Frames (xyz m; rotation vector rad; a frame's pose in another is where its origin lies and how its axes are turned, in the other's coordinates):
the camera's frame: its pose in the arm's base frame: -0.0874 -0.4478 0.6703 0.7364 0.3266 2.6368
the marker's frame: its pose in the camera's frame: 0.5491 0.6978 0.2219 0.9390 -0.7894 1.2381
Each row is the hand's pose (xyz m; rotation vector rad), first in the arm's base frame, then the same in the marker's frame.
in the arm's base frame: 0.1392 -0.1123 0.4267 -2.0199 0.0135 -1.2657
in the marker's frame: -0.8278 0.5666 0.9267 -0.5105 -0.0781 0.3841
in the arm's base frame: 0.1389 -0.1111 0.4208 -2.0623 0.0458 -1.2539
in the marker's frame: -0.8337 0.5676 0.9273 -0.5507 -0.0971 0.3978
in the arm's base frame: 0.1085 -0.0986 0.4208 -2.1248 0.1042 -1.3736
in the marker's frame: -0.8430 0.5363 0.9231 -0.6693 -0.0671 0.3335
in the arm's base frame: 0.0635 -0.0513 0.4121 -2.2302 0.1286 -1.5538
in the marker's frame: -0.8706 0.4794 0.9413 -0.8240 -0.0562 0.1999
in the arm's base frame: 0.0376 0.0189 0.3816 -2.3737 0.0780 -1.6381
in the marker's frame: -0.9193 0.4344 0.9875 -0.9297 -0.1283 0.0833
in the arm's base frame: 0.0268 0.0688 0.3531 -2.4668 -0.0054 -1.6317
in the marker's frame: -0.9587 0.4107 1.0237 -0.9525 -0.2102 0.0236
